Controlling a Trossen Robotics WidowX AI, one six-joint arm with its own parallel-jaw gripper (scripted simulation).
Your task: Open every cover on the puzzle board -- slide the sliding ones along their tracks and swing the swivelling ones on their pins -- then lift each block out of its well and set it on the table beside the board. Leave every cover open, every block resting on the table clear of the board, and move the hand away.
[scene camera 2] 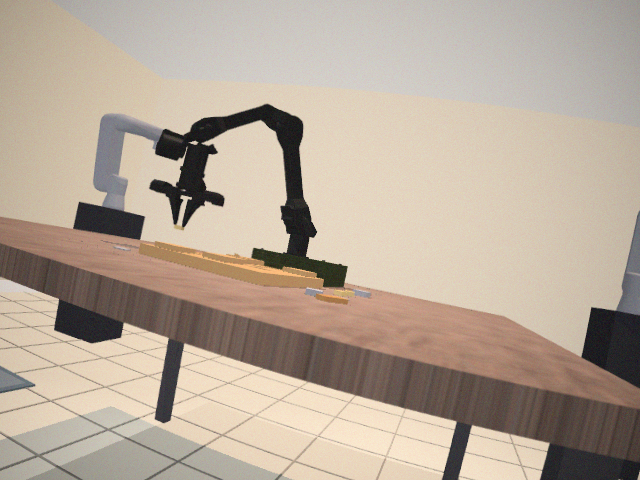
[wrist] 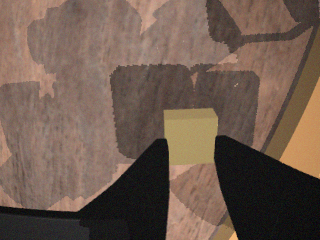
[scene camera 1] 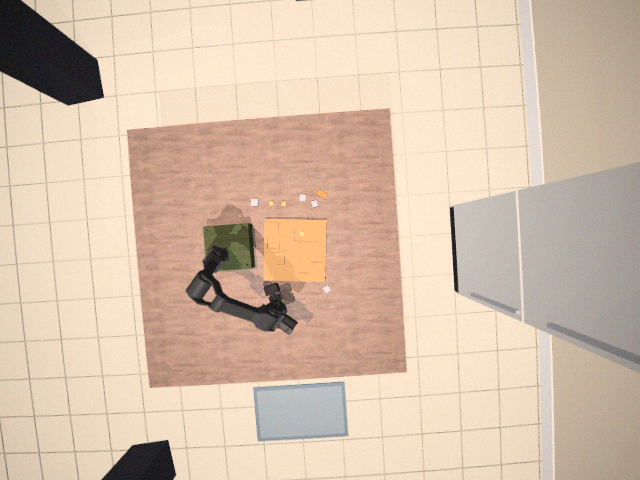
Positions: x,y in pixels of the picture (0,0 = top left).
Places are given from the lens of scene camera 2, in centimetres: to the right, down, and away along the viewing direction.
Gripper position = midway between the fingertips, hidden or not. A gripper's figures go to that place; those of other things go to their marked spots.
my gripper (scene camera 2: pixel 179 226): -36, -4, 110
orange puzzle board (scene camera 2: pixel 257 274): -11, 6, 77
